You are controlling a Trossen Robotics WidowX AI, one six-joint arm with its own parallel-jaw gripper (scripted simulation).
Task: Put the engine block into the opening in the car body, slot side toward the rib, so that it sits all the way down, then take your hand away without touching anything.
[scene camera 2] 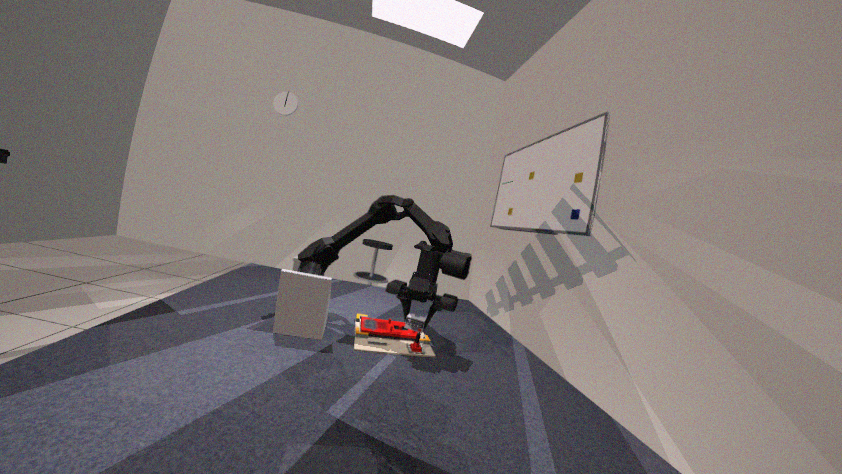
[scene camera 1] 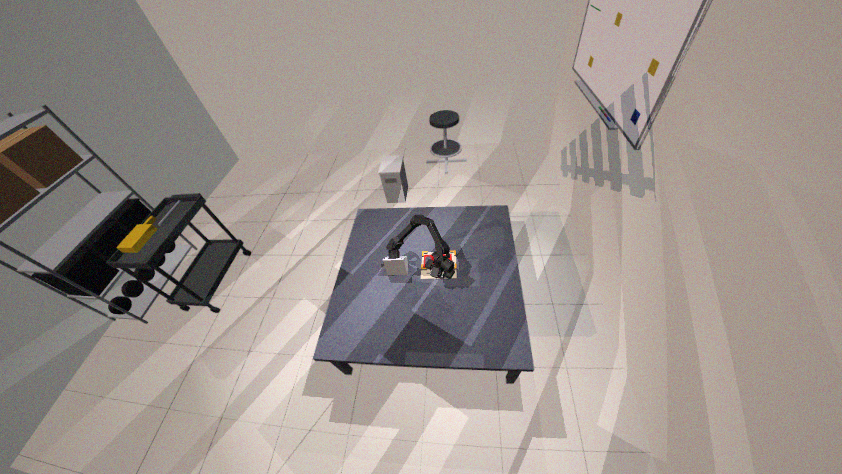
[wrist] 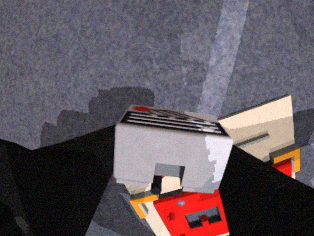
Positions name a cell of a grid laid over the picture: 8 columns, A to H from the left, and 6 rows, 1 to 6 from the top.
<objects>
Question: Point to a cream base plate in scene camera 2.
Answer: At D5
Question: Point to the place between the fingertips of my gripper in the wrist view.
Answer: E4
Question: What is my gripper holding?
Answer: A grey engine block.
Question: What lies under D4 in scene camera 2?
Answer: My gripper.
</objects>
